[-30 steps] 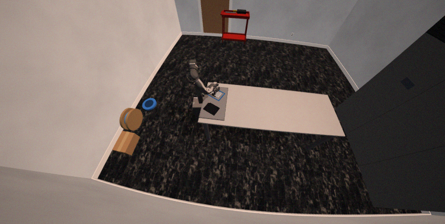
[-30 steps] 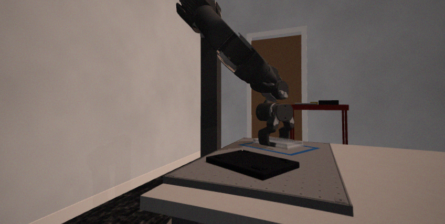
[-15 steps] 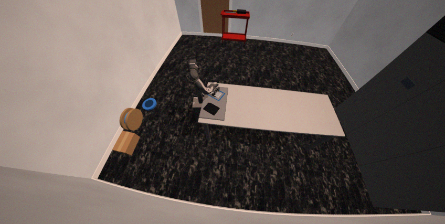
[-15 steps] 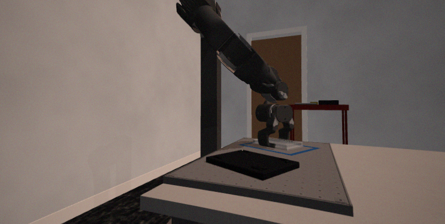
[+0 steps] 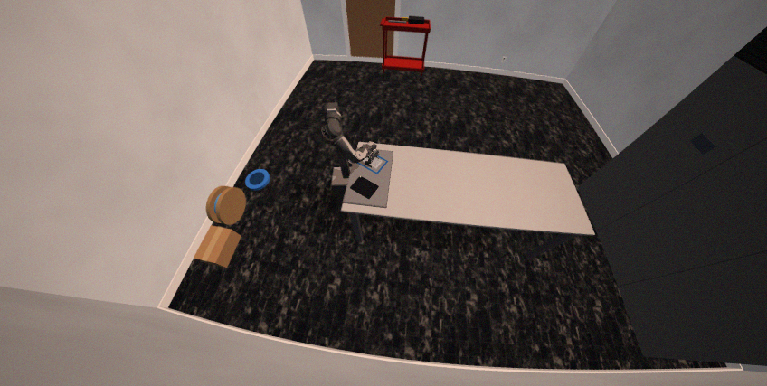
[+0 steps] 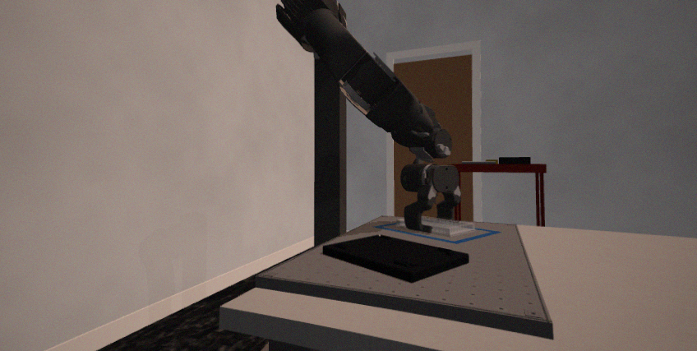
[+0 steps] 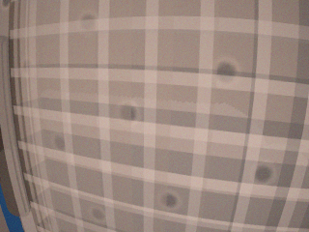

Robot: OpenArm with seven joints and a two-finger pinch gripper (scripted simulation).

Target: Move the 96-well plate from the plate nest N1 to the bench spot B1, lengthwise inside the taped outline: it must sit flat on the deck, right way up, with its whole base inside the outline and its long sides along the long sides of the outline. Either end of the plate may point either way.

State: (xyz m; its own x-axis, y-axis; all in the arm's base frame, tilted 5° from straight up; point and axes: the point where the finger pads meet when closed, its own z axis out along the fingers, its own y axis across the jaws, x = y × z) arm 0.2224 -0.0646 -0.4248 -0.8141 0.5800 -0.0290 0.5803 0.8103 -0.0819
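Now: hand right at the clear 96-well plate. The rest, counted from my hand: black plate nest: 60 mm behind, 230 mm to the right.
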